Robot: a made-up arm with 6 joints. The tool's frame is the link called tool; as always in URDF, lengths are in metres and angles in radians. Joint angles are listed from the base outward. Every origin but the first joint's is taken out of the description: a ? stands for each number. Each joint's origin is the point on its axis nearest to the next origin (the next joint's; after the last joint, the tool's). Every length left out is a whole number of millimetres.
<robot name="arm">
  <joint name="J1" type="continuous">
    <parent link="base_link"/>
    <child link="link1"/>
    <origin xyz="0 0 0.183" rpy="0 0 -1.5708"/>
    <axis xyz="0 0 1"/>
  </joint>
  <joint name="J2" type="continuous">
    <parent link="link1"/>
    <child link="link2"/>
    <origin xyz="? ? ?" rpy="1.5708 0 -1.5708"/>
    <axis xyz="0 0 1"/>
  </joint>
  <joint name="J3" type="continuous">
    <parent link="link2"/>
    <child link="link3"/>
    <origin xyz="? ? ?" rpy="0 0 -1.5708"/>
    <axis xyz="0 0 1"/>
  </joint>
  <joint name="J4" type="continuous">
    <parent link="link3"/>
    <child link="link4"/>
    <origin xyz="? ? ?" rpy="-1.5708 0 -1.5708"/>
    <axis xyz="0 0 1"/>
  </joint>
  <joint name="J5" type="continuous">
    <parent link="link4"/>
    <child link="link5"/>
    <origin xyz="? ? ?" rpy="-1.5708 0 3.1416"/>
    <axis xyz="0 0 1"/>
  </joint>
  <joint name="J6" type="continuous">
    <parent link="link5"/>
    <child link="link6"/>
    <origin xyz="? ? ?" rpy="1.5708 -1.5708 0"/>
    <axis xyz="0 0 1"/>
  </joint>
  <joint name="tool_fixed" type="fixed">
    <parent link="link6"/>
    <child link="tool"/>
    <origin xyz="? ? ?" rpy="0 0 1.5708"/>
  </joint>
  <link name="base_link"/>
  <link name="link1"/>
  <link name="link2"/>
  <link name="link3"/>
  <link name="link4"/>
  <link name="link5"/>
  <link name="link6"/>
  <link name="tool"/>
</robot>
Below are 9 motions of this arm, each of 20 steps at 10 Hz.
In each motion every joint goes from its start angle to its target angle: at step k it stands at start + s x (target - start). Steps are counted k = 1, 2, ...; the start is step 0. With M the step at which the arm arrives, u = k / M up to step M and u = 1 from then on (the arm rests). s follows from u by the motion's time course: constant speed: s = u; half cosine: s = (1 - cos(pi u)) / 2; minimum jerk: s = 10 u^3 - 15 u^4 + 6 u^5.
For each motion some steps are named. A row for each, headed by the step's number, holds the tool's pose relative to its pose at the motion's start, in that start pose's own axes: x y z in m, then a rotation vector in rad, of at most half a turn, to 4 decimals.
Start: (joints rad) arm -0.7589 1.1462 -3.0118 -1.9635 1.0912 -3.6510
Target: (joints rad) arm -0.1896 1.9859 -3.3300 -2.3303 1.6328 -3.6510
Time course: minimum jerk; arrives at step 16
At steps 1, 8, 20:
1: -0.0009 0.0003 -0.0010 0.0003 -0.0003 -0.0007
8: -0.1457 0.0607 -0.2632 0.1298 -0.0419 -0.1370
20: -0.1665 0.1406 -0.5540 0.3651 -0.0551 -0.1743

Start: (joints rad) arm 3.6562 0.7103 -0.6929 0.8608 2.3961 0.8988
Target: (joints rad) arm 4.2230 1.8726 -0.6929 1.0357 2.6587 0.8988
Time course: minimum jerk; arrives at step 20
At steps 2, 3, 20:
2: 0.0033 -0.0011 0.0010 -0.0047 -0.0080 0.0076
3: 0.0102 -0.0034 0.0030 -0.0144 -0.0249 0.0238
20: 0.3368 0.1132 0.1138 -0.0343 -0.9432 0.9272

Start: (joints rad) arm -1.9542 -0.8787 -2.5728 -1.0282 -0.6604 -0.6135
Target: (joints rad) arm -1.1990 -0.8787 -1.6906 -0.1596 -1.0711 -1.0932
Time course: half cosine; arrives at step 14
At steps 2, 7, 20:
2: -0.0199 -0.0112 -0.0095 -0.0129 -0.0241 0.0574
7: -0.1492 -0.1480 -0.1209 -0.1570 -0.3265 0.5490
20: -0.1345 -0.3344 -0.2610 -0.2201 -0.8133 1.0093

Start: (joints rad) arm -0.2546 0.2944 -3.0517 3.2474 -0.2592 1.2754
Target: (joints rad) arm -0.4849 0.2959 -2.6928 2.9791 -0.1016 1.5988
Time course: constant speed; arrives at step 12
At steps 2, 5, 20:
2: -0.0158 -0.0349 0.0081 0.0416 -0.0293 -0.0186
5: -0.0431 -0.0868 0.0154 0.1013 -0.0720 -0.0467
20: -0.1211 -0.2017 0.0094 0.2326 -0.1636 -0.1098

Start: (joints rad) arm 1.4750 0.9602 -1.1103 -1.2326 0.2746 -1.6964
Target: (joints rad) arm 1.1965 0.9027 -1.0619 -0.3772 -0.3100 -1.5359
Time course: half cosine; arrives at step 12
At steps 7, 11, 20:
7: -0.0943 -0.0662 -0.0318 -0.3378 0.0194 0.8140
11: -0.1422 -0.1478 -0.0483 -0.4930 -0.0759 1.2777
20: -0.1440 -0.1524 -0.0491 -0.4996 -0.0825 1.2999

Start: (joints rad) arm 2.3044 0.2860 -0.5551 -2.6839 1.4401 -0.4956
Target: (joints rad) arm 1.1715 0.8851 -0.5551 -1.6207 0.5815 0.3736
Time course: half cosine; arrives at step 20
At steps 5, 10, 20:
5: 0.0896 -0.0709 -0.0321 0.2209 0.3014 0.1115
10: 0.2268 -0.1730 -0.1952 0.9415 0.8615 0.5082
20: 0.2516 -0.1262 -0.3943 2.3409 1.0344 1.1440

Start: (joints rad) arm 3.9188 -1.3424 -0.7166 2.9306 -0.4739 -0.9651
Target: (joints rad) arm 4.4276 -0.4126 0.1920 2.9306 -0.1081 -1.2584
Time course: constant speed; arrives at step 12
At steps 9, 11, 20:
9: 0.1451 0.5463 -0.0795 -1.1578 -0.0605 -0.4900
11: 0.2114 0.5934 -0.1873 -1.4032 -0.0867 -0.6305
20: 0.2483 0.5987 -0.2439 -1.5240 -0.0986 -0.7038

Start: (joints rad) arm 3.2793 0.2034 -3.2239 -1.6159 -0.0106 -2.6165
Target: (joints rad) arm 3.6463 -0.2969 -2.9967 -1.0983 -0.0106 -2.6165
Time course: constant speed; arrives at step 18
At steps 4, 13, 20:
4: -0.0382 -0.0763 -0.0036 0.0502 -0.0385 0.1956
13: -0.0726 -0.2632 -0.0357 0.1584 -0.1312 0.6359
20: -0.0591 -0.3675 -0.0667 0.2171 -0.1872 0.8795

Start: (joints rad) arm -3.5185 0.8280 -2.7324 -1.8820 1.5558 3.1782
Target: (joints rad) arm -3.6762 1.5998 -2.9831 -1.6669 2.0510 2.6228
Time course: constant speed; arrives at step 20
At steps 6, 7, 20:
6: 0.0145 0.1549 0.0056 -0.0498 0.1476 -0.3322
7: 0.0202 0.1803 0.0065 -0.0589 0.1727 -0.3881
20: 0.1701 0.4773 0.0092 -0.2015 0.5206 -1.1218

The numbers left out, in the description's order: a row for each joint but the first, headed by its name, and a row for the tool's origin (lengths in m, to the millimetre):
J2: 0 0 0
J3: -0.044 0.235 0
J4: 0.465 -0.105 0
J5: 0 0 0
J6: -0.114 -0.146 0
tool: 0 0 0

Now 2 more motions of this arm.
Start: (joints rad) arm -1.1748 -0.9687 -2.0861 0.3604 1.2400 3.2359
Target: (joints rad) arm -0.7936 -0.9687 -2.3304 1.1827 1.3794 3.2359
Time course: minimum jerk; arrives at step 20
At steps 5, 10, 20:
5: -0.0024 0.0099 -0.0161 -0.1222 0.0038 0.0276
10: -0.0119 0.0365 -0.0936 -0.5960 0.0222 0.1080
20: -0.0208 0.0292 -0.2204 -1.2020 0.0426 0.1477

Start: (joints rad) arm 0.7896 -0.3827 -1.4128 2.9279 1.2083 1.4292
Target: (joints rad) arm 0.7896 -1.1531 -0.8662 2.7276 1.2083 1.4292
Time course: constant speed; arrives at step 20
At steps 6, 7, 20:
6: -0.0129 0.0766 0.0085 -0.0716 0.0407 -0.0365
7: -0.0147 0.0890 0.0087 -0.0835 0.0474 -0.0429
20: -0.0291 0.2339 -0.0177 -0.2339 0.1302 -0.1354

